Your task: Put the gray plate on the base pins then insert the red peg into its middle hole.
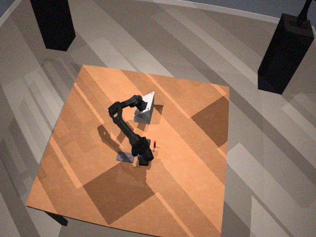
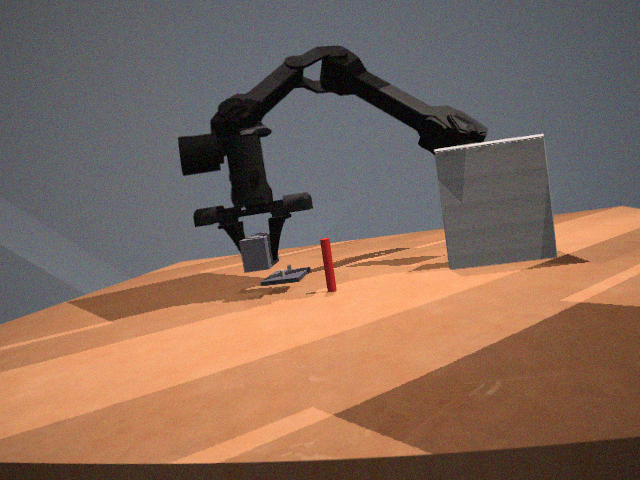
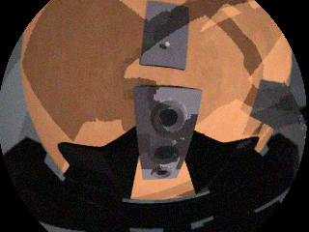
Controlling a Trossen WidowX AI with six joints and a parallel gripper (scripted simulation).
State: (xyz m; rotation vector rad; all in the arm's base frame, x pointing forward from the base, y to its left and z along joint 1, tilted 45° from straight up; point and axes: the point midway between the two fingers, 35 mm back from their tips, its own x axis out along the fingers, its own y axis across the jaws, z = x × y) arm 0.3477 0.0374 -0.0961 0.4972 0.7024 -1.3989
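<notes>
Right now the dark base is 10 mm ahead of my gripper tip, 140 mm to the right of it and 40 mm below it. The rest, counted from my gripper tip: gray plate: 30 mm above; then red peg: 120 mm behind, 40 mm to the left, 10 mm below.
</notes>
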